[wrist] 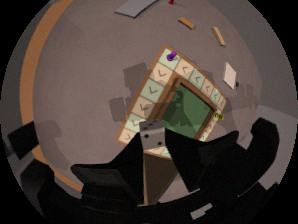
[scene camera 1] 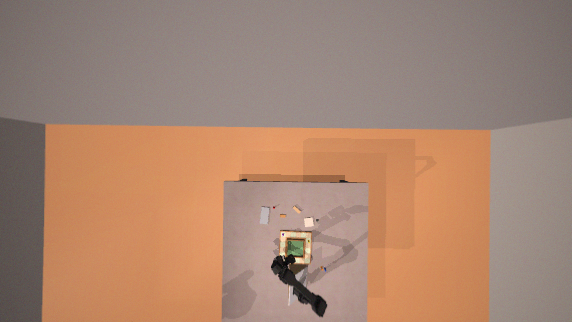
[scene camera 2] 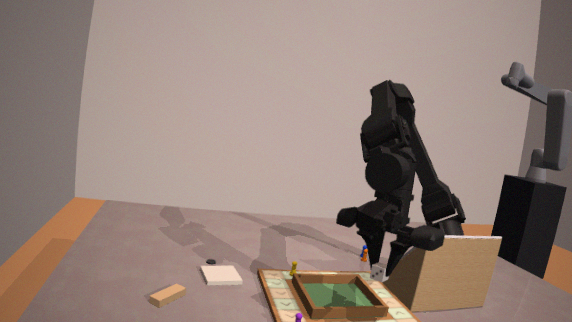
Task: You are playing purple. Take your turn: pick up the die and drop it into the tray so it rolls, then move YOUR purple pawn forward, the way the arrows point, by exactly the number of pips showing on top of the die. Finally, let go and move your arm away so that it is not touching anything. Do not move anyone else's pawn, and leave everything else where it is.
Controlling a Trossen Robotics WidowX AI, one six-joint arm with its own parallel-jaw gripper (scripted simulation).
Note:
My gripper point(scene camera 2: 380, 273) holds a die.
My gripper also shows in the wrist view point(wrist: 151, 133).

